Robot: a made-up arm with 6 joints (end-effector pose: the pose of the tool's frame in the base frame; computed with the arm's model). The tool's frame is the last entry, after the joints.
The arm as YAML. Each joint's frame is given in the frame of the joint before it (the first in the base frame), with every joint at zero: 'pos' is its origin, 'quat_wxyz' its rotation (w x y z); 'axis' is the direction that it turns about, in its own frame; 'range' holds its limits. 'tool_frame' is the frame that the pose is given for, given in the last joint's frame.
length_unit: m
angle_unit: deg
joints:
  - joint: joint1
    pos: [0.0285, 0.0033, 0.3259]
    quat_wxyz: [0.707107, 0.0, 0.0, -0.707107]
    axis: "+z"
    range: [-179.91, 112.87]
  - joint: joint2
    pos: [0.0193, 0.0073, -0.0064]
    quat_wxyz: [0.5, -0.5, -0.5, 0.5]
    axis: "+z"
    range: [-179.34, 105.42]
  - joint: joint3
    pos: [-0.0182, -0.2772, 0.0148]
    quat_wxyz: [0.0, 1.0, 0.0, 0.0]
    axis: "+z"
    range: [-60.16, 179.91]
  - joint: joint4
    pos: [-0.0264, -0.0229, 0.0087]
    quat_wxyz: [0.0, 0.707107, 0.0, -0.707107]
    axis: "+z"
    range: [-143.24, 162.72]
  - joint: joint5
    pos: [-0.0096, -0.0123, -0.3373]
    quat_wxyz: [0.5, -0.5, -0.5, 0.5]
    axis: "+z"
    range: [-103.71, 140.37]
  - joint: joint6
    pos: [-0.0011, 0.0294, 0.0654]
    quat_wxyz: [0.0, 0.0, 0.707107, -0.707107]
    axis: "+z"
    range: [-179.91, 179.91]
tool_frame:
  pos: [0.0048, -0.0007, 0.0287]
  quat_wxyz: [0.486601, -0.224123, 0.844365, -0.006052]
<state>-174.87 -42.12 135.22 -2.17 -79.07 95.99</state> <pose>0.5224 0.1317 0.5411 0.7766 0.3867 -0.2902 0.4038</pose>
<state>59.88 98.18 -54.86 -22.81 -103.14 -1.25</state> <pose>0.0952 -0.0553 0.1928 0.7408 0.1731 -0.6088 0.2249</pose>
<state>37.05 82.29 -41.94 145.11 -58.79 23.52</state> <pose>0.0809 0.1126 0.1092 0.3496 0.8138 0.3581 -0.2954</pose>
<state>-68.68 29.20 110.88 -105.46 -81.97 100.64</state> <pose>0.1192 -0.2452 0.8654 0.6275 -0.7240 -0.2218 -0.1811</pose>
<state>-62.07 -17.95 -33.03 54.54 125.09 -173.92</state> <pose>0.0921 -0.2114 0.5412 0.6784 0.3587 0.2284 0.5992</pose>
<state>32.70 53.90 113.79 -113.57 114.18 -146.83</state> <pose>0.4163 0.2576 0.7191 0.5468 -0.4971 0.5782 -0.3459</pose>
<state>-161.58 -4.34 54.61 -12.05 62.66 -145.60</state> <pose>-0.1464 0.0410 0.8493 0.8973 -0.2307 -0.3326 -0.1762</pose>
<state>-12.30 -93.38 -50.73 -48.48 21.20 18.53</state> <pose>0.0165 -0.0717 0.4458 0.9245 0.1865 -0.2262 -0.2435</pose>
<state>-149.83 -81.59 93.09 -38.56 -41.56 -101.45</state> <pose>0.4828 0.3628 0.4342 0.8932 -0.2956 -0.0727 -0.3309</pose>
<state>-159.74 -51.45 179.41 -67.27 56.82 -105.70</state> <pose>0.4678 0.2244 0.2937 0.5631 -0.2770 0.5892 0.5089</pose>
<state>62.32 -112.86 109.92 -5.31 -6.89 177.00</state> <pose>-0.1186 -0.4659 -0.0007 0.3256 0.4003 0.3898 -0.7628</pose>
